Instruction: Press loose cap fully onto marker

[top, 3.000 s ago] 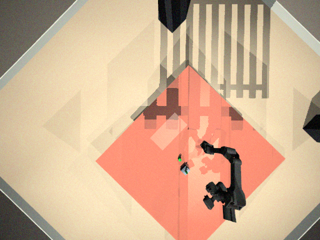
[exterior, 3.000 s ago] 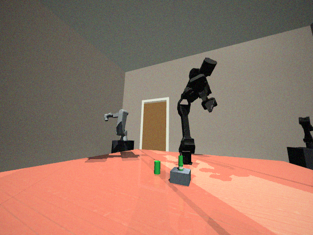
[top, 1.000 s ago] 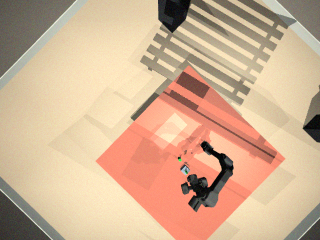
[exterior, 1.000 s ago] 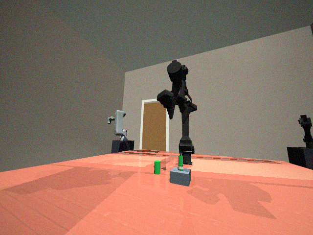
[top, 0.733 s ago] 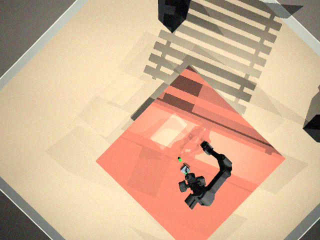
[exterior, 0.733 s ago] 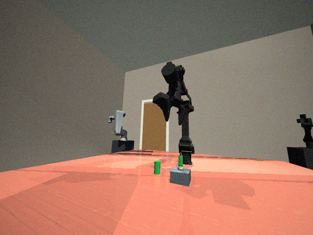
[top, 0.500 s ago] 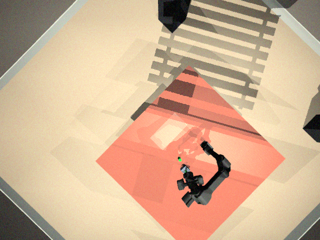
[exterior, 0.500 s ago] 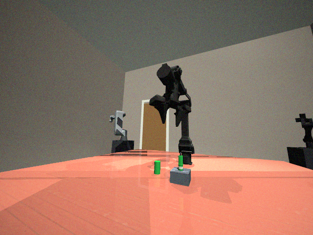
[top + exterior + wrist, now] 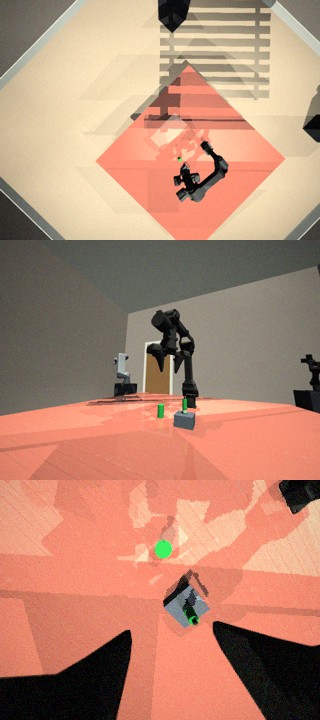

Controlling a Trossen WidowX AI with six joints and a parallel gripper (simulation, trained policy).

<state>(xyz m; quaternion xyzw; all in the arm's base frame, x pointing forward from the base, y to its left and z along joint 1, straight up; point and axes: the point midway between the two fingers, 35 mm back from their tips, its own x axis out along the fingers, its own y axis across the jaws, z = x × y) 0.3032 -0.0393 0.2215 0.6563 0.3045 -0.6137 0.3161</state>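
My gripper tip is now 160 mm above the green cap, 50 mm to the left of it and 40 mm past it. The rest, counted from my gripper tip: grey holder block: 170 mm below, 60 mm to the left, 10 mm behind.
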